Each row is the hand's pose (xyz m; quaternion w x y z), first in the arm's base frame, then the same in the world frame.
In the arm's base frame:
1: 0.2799 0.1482 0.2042 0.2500 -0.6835 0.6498 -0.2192
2: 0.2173 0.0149 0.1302 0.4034 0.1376 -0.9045 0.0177
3: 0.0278 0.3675 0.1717 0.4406 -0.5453 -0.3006 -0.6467
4: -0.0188 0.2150 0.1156 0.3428 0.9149 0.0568 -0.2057
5: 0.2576 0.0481 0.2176 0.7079 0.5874 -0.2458 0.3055
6: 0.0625 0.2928 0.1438 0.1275 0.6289 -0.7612 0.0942
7: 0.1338 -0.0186 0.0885 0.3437 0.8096 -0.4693 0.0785
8: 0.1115 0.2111 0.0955 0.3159 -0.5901 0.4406 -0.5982
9: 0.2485 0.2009 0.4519 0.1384 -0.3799 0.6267 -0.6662
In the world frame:
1: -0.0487 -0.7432 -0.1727 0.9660 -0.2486 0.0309 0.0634
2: 0.0678 -0.6377 -0.2223 0.3993 -0.6417 0.5492 0.3567
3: -0.3117 -0.6437 -0.3561 0.6173 0.5053 -0.1384 -0.5869
4: -0.1726 -0.5587 -0.4010 0.3426 -0.6900 -0.3143 -0.5547
5: 0.0461 -0.7368 -0.2137 0.3247 -0.6336 0.4536 -0.5361
6: -0.2330 -0.6228 -0.3255 0.7852 -0.5759 0.2139 0.0771
7: 0.0838 -0.5650 -0.2878 0.6535 -0.6919 0.1282 -0.2788
8: -0.1457 -0.5875 -0.2751 0.9634 0.1079 0.1884 -0.1570
9: -0.0964 -0.9661 -0.2874 0.8757 0.0480 0.4801 -0.0207

